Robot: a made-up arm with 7 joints. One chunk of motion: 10 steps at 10 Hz.
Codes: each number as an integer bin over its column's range. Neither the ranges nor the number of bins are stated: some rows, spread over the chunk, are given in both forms.
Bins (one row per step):
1: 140 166 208 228 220 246
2: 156 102 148 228 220 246
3: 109 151 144 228 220 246
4: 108 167 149 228 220 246
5: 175 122 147 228 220 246
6: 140 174 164 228 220 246
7: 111 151 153 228 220 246
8: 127 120 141 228 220 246
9: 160 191 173 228 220 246
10: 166 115 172 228 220 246
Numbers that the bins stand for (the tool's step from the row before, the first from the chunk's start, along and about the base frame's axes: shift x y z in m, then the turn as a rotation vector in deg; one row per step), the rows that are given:
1: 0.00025 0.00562 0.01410 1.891 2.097 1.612
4: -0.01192 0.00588 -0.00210 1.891 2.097 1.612
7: -0.01078 0.00167 -0.00100 1.891 2.097 1.612
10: 0.01015 -0.00778 0.00422 1.891 2.097 1.612
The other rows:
2: 0.00634 -0.01120 -0.00237 1.891 2.097 1.612
3: -0.01154 0.00167 -0.00347 1.891 2.097 1.612
5: 0.01357 -0.00595 -0.00265 1.891 2.097 1.612
6: 0.00025 0.00772 0.00202 1.891 2.097 1.612
8: -0.00469 -0.00647 -0.00429 1.891 2.097 1.612
9: 0.00786 0.01218 0.00449 1.891 2.097 1.612

